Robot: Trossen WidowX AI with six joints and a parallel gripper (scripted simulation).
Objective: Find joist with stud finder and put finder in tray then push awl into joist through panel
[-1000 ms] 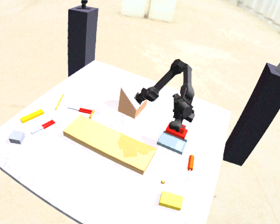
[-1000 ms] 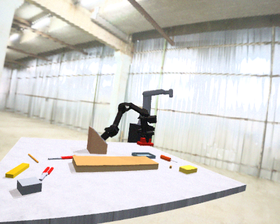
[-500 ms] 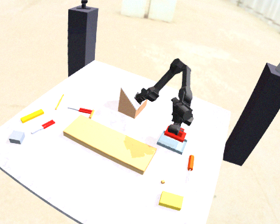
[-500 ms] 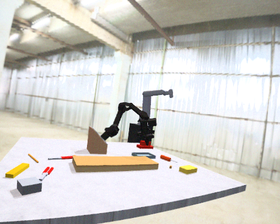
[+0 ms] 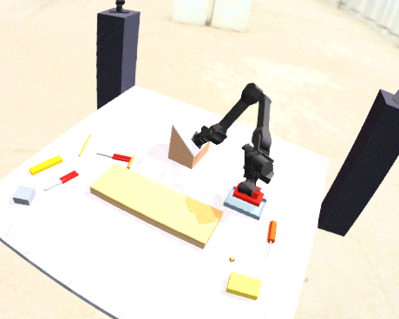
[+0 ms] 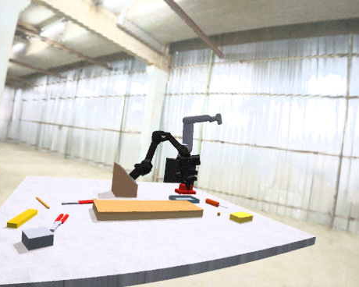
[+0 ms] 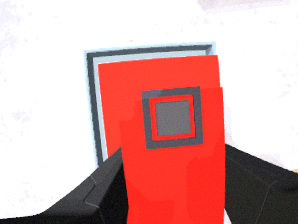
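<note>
Right now the tray is 1 cm to the right of my gripper tip and 6 cm below it. Round my gripper tip: yellow pad 40 cm ahead, 8 cm to the left, 6 cm below; then red stud finder 1 cm to the left, 2 cm above; then awl 4 cm behind, 56 cm to the right, 7 cm below.
</note>
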